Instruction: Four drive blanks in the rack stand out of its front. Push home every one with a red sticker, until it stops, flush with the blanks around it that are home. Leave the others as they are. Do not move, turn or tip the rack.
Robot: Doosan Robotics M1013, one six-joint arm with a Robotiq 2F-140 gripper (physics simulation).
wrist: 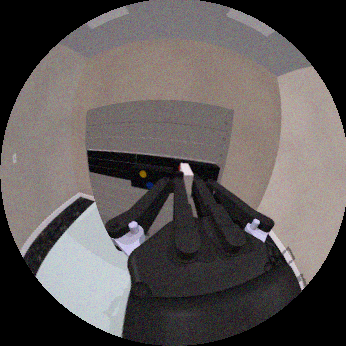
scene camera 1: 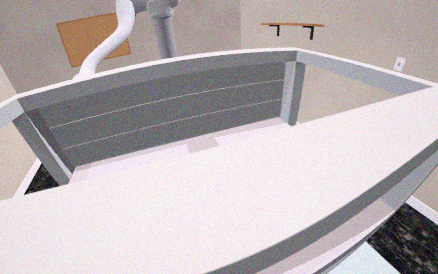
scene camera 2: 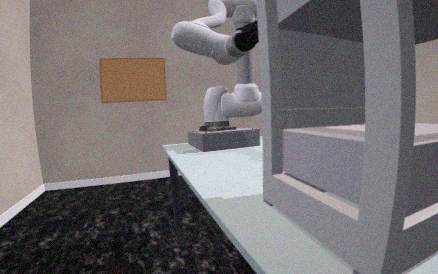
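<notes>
The rack [scene camera 1: 210,200] [scene camera 2: 382,100] [wrist: 160,117] shows from behind in both scene views, and its front faces the wrist camera. In the wrist view a row of black drive blanks [wrist: 112,162] crosses it. A yellow sticker [wrist: 143,174] and a blue sticker [wrist: 150,185] show on blanks left of the fingers. A sliver of a red sticker [wrist: 180,167] shows just left of the pale fingertips, which cover the rest. My gripper [wrist: 183,169] is shut and empty, its tips over the right part of the row. Whether they touch the blank cannot be told. The fourth protruding blank cannot be made out.
The arm [scene camera 1: 112,30] [scene camera 2: 200,42] stands on a grey base block [scene camera 2: 225,140] on the pale table [scene camera 2: 220,172] [wrist: 75,255]. Rack posts [scene camera 1: 289,95] [scene camera 2: 269,100] block part of the scene views. A brown board [scene camera 1: 95,42] [scene camera 2: 132,80] hangs on the wall.
</notes>
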